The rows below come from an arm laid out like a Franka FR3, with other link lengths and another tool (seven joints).
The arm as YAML. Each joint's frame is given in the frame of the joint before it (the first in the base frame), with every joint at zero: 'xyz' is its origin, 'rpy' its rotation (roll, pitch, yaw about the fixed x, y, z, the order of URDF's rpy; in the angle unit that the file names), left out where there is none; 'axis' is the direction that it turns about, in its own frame. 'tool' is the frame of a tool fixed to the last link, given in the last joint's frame.
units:
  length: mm
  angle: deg
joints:
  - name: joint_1
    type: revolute
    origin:
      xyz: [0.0, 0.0, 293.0]
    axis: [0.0, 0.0, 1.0]
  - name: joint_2
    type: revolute
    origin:
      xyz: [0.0, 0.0, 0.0]
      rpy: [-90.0, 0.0, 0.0]
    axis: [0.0, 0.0, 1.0]
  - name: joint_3
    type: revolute
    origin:
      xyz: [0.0, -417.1, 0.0]
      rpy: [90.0, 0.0, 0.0]
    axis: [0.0, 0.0, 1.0]
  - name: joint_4
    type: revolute
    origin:
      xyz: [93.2, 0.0, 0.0]
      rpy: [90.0, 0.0, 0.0]
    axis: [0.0, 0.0, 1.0]
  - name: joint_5
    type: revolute
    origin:
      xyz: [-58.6, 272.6, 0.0]
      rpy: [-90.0, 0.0, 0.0]
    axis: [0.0, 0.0, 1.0]
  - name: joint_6
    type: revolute
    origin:
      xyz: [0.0, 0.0, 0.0]
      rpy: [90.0, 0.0, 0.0]
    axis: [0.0, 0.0, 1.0]
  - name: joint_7
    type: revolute
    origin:
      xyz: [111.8, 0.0, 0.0]
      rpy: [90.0, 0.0, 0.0]
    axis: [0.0, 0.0, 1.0]
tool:
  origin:
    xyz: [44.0, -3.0, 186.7]
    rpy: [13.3, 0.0, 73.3]
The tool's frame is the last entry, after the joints.
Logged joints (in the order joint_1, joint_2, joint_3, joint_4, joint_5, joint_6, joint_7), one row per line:
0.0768, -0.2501, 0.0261, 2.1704, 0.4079, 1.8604, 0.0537
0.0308, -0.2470, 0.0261, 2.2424, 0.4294, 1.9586, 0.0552
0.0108, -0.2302, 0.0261, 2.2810, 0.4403, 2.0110, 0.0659
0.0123, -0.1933, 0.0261, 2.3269, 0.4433, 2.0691, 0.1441
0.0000, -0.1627, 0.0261, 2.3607, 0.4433, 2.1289, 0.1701
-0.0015, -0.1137, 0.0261, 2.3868, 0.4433, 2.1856, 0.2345
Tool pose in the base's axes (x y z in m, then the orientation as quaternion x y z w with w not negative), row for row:
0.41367, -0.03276, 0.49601, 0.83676, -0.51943, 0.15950, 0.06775
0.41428, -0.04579, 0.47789, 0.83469, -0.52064, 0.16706, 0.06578
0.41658, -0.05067, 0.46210, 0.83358, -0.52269, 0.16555, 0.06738
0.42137, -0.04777, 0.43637, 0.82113, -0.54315, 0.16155, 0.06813
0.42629, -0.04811, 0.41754, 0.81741, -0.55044, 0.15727, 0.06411
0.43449, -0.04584, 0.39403, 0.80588, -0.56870, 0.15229, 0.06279
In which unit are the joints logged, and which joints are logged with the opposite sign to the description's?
The joints are logged in radians. Opposite sign: joint_3, joint_4, joint_5.
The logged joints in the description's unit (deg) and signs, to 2 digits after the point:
4.40, -14.33, -1.50, -124.35, -23.37, 106.59, 3.08
1.76, -14.15, -1.50, -128.48, -24.60, 112.22, 3.16
0.62, -13.19, -1.50, -130.69, -25.23, 115.22, 3.78
0.70, -11.08, -1.50, -133.32, -25.40, 118.55, 8.26
0.00, -9.32, -1.50, -135.26, -25.40, 121.98, 9.75
-0.09, -6.51, -1.50, -136.75, -25.40, 125.23, 13.44

